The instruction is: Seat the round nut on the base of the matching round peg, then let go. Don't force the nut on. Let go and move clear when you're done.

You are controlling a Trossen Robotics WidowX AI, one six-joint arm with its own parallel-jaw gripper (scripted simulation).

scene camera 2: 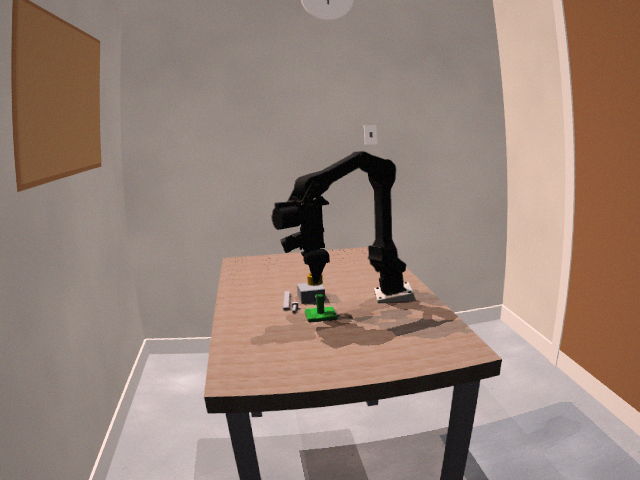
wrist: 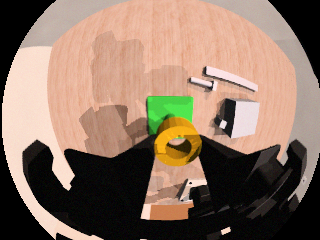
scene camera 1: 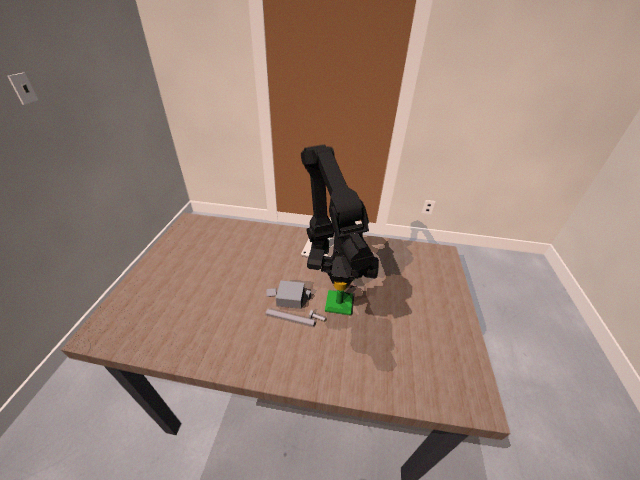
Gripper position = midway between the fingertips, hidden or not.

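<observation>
You'd see the gripper (scene camera 2: pixel 315 281) from here. The wrist view shows the gripper (wrist: pixel 176 139) too, and scene camera 1 also shows the gripper (scene camera 1: pixel 340 283). There's a grey block (wrist: pixel 241 115) as well.
</observation>
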